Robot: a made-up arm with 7 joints. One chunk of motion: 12 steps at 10 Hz.
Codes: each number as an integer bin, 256 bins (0 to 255) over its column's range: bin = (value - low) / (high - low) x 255, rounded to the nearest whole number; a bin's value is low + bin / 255 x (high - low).
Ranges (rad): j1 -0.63..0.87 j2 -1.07..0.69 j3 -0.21..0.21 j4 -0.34..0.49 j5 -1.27..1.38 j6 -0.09..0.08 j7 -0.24..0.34
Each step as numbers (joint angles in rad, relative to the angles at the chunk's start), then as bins.
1 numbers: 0.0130 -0.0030 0.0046 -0.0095 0.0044 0.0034 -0.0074
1 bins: 109 155 130 102 123 140 102
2 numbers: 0.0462 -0.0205 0.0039 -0.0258 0.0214 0.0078 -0.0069
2 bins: 115 152 130 97 124 147 102
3 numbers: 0.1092 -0.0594 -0.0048 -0.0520 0.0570 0.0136 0.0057
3 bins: 126 146 125 88 128 155 108
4 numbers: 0.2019 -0.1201 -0.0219 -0.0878 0.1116 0.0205 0.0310
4 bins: 141 138 114 77 133 166 119
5 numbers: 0.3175 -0.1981 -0.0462 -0.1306 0.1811 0.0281 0.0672
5 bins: 161 126 99 64 140 177 135
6 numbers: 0.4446 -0.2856 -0.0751 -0.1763 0.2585 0.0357 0.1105
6 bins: 183 114 82 50 147 189 154
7 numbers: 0.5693 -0.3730 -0.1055 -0.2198 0.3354 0.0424 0.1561
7 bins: 204 101 63 37 154 199 174
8 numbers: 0.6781 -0.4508 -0.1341 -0.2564 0.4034 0.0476 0.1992
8 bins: 222 90 46 26 161 206 193
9 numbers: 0.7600 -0.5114 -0.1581 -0.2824 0.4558 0.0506 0.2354
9 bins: 236 81 32 18 166 211 209
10 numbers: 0.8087 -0.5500 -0.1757 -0.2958 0.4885 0.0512 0.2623
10 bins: 245 75 21 14 169 212 221
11 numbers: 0.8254 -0.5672 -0.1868 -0.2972 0.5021 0.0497 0.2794
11 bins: 247 73 14 13 171 210 228
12 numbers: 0.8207 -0.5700 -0.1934 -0.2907 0.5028 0.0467 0.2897
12 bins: 247 72 10 15 171 205 233
